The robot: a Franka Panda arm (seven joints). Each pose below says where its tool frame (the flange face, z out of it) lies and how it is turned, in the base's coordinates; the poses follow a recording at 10 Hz.
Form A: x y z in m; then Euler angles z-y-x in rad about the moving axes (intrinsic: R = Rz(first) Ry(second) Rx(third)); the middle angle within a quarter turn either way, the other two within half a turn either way.
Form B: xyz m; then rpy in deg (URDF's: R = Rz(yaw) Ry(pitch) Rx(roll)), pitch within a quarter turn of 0, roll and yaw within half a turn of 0. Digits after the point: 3 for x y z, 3 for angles.
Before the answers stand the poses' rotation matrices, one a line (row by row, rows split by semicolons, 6 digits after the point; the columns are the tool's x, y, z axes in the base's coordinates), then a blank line. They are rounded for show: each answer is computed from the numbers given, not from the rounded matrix.
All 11 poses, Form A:
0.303 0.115 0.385 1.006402 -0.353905 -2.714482
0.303 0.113 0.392 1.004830 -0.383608 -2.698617
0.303 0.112 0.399 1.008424 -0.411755 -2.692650
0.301 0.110 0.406 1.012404 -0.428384 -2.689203
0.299 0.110 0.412 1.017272 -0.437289 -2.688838
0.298 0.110 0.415 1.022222 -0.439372 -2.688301
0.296 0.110 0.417 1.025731 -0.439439 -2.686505
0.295 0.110 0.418 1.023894 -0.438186 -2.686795
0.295 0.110 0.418 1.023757 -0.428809 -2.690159
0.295 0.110 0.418 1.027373 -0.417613 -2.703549
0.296 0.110 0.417 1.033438 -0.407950 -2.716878
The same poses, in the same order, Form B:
0.501754 0.845803 -0.181274; 0.792551 -0.365555 0.488091; 0.346563 -0.388571 -0.853760
0.497259 0.848625 -0.180470; 0.782724 -0.349067 0.515263; 0.374269 -0.397477 -0.837816
0.488630 0.854776 -0.174924; 0.775284 -0.333410 0.536444; 0.400218 -0.397738 -0.825609
0.481948 0.858997 -0.172772; 0.771471 -0.322528 0.548459; 0.415401 -0.397617 -0.818133
0.476223 0.862352 -0.171933; 0.770631 -0.315134 0.553912; 0.423485 -0.396282 -0.814629
0.471941 0.864238 -0.174252; 0.772224 -0.309860 0.554668; 0.425371 -0.396332 -0.813622
0.469214 0.865016 -0.177723; 0.773851 -0.305807 0.554650; 0.425432 -0.397780 -0.812883
0.470912 0.864245 -0.176983; 0.773443 -0.307982 0.554016; 0.424298 -0.397779 -0.813476
0.473066 0.862862 -0.177982; 0.776742 -0.313133 0.546460; 0.415788 -0.396758 -0.818354
0.472632 0.864082 -0.173152; 0.782384 -0.320998 0.533701; 0.405580 -0.387715 -0.827757
0.469862 0.866420 -0.168956; 0.788566 -0.325956 0.521457; 0.396728 -0.378245 -0.836383

0.303 0.115 0.385 -155.528 -20.277 57.663
0.303 0.113 0.392 -154.619 -21.979 57.573
0.303 0.112 0.399 -154.277 -23.592 57.778
0.301 0.110 0.406 -154.080 -24.545 58.006
0.299 0.110 0.412 -154.059 -25.055 58.285
0.298 0.110 0.415 -154.028 -25.174 58.569
0.296 0.110 0.417 -153.925 -25.178 58.770
0.295 0.110 0.418 -153.942 -25.106 58.665
0.295 0.110 0.418 -154.135 -24.569 58.657
0.295 0.110 0.418 -154.902 -23.927 58.864
0.296 0.110 0.417 -155.666 -23.374 59.212

